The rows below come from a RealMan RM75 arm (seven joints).
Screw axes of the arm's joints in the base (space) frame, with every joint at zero. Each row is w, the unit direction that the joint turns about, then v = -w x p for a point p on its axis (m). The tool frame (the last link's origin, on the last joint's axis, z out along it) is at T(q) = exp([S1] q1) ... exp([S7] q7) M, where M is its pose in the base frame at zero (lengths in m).
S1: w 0 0 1 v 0.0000 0.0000 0.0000
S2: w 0 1 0 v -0.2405 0.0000 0.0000
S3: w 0 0 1 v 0.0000 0.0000 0.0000
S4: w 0 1 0 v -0.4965 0.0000 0.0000
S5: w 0 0 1 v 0.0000 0.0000 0.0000
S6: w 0 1 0 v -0.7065 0.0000 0.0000
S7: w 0 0 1 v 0.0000 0.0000 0.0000
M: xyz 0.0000 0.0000 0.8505 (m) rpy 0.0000 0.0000 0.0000 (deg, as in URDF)
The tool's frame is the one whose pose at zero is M.
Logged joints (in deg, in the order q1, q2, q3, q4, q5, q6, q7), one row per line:
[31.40 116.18 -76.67 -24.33 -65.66 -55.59 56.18]
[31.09 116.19 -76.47 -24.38 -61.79 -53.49 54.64]
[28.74 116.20 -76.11 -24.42 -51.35 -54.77 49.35]
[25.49 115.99 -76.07 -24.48 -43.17 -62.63 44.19]
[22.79 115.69 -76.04 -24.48 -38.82 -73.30 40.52]
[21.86 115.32 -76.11 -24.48 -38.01 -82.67 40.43]
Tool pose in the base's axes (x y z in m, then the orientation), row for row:
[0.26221 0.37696 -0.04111 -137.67 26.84 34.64]
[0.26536 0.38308 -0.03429 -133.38 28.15 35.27]
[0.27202 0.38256 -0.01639 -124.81 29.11 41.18]
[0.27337 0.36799 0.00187 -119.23 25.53 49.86]
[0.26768 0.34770 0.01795 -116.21 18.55 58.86]
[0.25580 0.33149 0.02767 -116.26 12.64 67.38]
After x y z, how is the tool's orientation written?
As a rotation vector, in degrees.
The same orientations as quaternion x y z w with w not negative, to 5 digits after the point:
[-0.90747 0.17692 0.22833 0.30506]
[-0.89239 0.18834 0.23598 0.33539]
[-0.85540 0.19951 0.28223 0.38580]
[-0.82598 0.17686 0.34541 0.40886]
[-0.80551 0.12858 0.40799 0.41008]
[-0.79573 0.08651 0.46118 0.38295]

